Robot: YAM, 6 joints.
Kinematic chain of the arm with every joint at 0, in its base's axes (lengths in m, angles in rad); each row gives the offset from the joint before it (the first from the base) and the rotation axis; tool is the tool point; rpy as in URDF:
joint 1: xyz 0 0 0.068 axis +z
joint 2: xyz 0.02 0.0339 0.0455 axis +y
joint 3: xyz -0.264 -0.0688 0 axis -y
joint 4: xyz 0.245 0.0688 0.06 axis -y
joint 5: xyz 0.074 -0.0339 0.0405 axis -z
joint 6: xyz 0.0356 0 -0.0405 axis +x
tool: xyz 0 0 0 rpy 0 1.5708 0
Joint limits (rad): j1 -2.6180..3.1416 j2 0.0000..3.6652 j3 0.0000..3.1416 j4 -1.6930..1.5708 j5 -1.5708..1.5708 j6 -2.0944..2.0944
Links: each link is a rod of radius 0.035 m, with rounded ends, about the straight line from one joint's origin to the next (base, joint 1, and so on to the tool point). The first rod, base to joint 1, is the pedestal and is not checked.
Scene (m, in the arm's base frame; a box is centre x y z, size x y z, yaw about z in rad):
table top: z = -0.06
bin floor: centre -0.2 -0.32 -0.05 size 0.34 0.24 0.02 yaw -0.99
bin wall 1: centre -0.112 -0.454 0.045 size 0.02 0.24 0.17 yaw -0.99
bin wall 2: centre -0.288 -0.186 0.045 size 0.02 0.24 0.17 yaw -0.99
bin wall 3: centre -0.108 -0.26 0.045 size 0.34 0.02 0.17 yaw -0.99
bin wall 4: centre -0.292 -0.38 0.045 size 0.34 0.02 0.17 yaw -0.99
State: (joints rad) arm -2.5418 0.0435 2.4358 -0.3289 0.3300 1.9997
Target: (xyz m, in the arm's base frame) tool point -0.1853 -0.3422 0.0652
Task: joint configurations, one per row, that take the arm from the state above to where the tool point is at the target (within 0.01 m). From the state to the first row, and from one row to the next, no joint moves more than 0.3 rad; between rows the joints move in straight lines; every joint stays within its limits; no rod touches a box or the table.
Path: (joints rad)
1: -2.4798 0.3100 2.2878 -0.3414 0.3185 1.9997
2: -2.4177 0.5766 2.1397 -0.3540 0.3070 1.9997
3: -2.3557 0.8431 1.9917 -0.3665 0.2954 1.9997
4: -2.2937 1.1096 1.8437 -0.3790 0.2839 1.9997
5: -2.2316 1.3762 1.6956 -0.3916 0.2724 1.9997
6: -2.1696 1.6427 1.5476 -0.4041 0.2609 1.9997
7: -2.1076 1.9092 1.3996 -0.4167 0.2493 1.9997
8: -2.0455 2.1758 1.2515 -0.4292 0.2378 1.9997

